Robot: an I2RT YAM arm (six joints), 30 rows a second.
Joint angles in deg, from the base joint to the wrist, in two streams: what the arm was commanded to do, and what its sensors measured. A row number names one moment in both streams.
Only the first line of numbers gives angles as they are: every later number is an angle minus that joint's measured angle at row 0.
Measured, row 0: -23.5 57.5 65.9 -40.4 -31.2 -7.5
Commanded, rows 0 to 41: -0.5 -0.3 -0.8 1.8 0.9 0.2; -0.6 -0.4 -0.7 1.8 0.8 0.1; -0.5 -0.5 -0.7 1.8 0.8 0.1; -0.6 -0.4 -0.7 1.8 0.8 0.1; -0.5 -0.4 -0.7 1.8 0.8 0.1; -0.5 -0.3 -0.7 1.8 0.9 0.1; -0.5 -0.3 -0.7 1.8 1.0 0.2; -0.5 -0.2 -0.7 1.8 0.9 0.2; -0.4 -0.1 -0.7 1.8 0.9 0.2; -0.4 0.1 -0.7 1.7 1.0 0.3; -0.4 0.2 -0.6 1.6 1.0 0.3; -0.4 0.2 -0.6 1.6 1.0 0.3; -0.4 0.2 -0.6 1.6 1.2 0.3; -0.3 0.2 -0.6 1.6 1.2 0.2; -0.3 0.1 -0.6 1.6 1.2 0.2; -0.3 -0.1 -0.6 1.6 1.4 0.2; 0.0 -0.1 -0.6 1.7 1.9 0.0; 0.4 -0.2 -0.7 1.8 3.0 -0.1; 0.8 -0.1 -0.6 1.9 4.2 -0.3; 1.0 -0.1 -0.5 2.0 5.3 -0.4; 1.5 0.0 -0.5 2.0 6.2 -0.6; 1.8 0.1 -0.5 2.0 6.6 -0.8; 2.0 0.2 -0.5 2.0 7.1 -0.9; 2.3 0.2 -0.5 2.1 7.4 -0.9; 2.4 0.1 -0.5 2.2 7.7 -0.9; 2.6 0.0 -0.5 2.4 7.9 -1.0; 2.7 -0.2 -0.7 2.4 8.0 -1.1; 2.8 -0.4 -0.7 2.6 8.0 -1.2; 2.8 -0.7 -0.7 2.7 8.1 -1.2; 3.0 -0.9 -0.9 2.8 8.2 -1.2; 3.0 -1.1 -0.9 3.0 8.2 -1.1; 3.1 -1.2 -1.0 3.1 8.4 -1.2; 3.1 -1.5 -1.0 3.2 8.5 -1.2; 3.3 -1.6 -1.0 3.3 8.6 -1.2; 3.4 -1.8 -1.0 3.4 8.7 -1.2; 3.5 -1.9 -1.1 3.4 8.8 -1.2; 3.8 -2.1 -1.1 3.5 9.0 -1.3; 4.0 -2.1 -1.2 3.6 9.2 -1.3; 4.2 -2.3 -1.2 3.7 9.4 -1.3; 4.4 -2.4 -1.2 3.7 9.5 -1.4; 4.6 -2.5 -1.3 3.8 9.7 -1.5; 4.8 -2.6 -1.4 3.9 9.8 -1.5
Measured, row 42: 4.0 -1.4 -0.7 1.0 8.1 -0.1
